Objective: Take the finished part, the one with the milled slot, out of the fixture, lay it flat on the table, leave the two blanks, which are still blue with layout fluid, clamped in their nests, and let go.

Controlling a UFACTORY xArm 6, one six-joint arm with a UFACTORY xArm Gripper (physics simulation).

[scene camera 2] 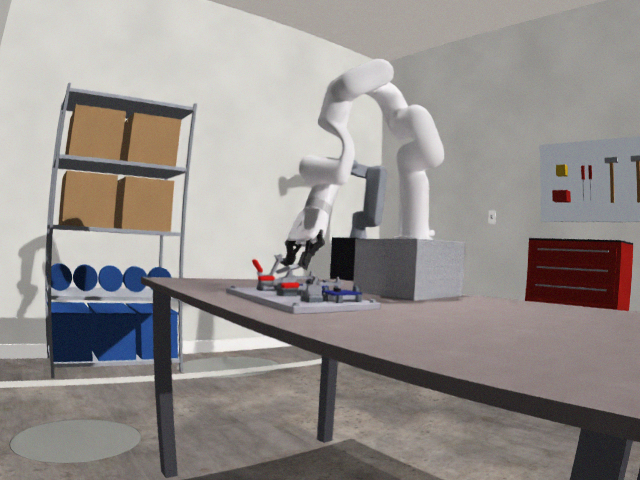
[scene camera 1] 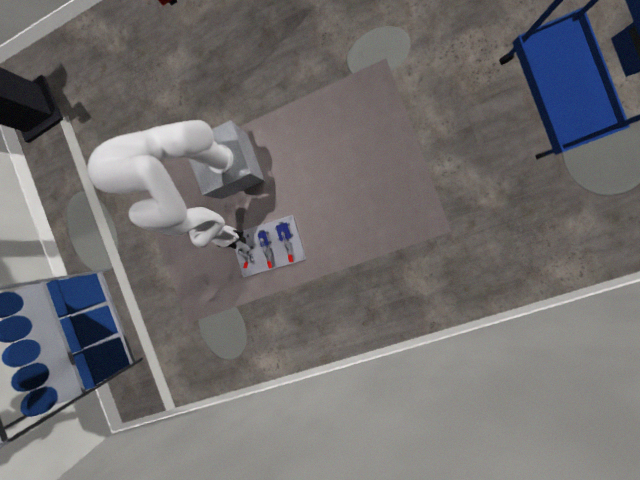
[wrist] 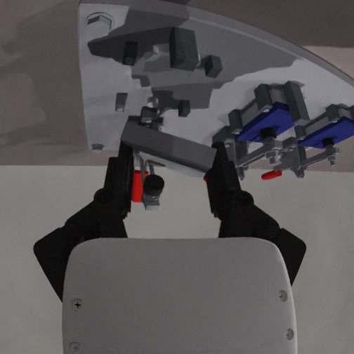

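Pixels of known places: gripper, fingertip midpoint: (scene camera 2: 294, 267) (scene camera 1: 240, 243); arm's base at its link origin: (scene camera 2: 413, 240) (scene camera 1: 220, 159).
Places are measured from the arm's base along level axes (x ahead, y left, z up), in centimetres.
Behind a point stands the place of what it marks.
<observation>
My gripper (scene camera 1: 241, 246) @[x 36.9, y -12.6, z -9.3 cm] (scene camera 2: 298, 264) @[x 36.9, y -12.6, z -9.3 cm] (wrist: 170, 154) is shut on the finished part (wrist: 167, 146), a grey block that is tilted across the fingers in the wrist view. It is above the fixture plate (scene camera 1: 298, 248) @[x 51.2, y 11.5, z -15.7 cm] (wrist: 106, 131), apart from the grey locating blocks (wrist: 184, 49) of the left nest. The milled slot cannot be made out. That nest's toggle clamp, with a red handle (scene camera 1: 245, 265) @[x 47.8, y -14.6, z -8.5 cm] (scene camera 2: 257, 265) @[x 48.1, y -14.0, z -9.1 cm] (wrist: 139, 186), stands open. One blue blank (scene camera 1: 264, 238) @[x 39.4, y -1.6, z -13.0 cm] (wrist: 267, 123) and another blue blank (scene camera 1: 283, 230) @[x 39.9, y 8.9, z -13.5 cm] (scene camera 2: 343, 295) @[x 42.4, y 11.3, z -14.0 cm] (wrist: 331, 132) sit under their clamps in their nests.
The fixture lies on the brown table (scene camera 1: 361, 155) @[x 23.4, y 59.0, z -17.1 cm] (scene camera 2: 465, 351) @[x 59.7, y 52.3, z -17.1 cm] (wrist: 40, 100), near one table edge. The robot's grey pedestal (scene camera 1: 227, 184) @[x 11.3, y -2.3, z -0.6 cm] (scene camera 2: 439, 268) @[x 1.0, y 11.0, z -8.2 cm] stands beside the fixture. A shelf rack (scene camera 2: 188, 170) and a red tool cabinet (scene camera 2: 573, 271) stand beyond the table.
</observation>
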